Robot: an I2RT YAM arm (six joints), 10 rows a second.
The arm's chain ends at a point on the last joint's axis. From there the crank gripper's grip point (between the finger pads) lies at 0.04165 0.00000 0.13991 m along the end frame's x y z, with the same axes.
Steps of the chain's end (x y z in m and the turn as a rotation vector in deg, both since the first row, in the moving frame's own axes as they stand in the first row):
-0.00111, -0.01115, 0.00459, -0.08, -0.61, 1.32
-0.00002, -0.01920, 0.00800, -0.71, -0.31, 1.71
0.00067, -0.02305, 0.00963, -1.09, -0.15, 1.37
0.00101, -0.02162, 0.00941, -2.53, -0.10, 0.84
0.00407, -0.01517, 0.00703, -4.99, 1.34, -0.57
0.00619, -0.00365, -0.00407, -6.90, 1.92, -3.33
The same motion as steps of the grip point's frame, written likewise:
-0.00262, -0.01001, 0.00502, -0.08, -0.61, 1.32
-0.00082, -0.01623, 0.00820, -0.71, -0.31, 1.71
0.00026, -0.01940, 0.00970, -1.09, -0.15, 1.37
0.00072, -0.01483, 0.00933, -2.53, -0.10, 0.84
0.00738, -0.00347, 0.00551, -4.99, 1.34, -0.57
0.01126, 0.01051, -0.00641, -6.90, 1.92, -3.33

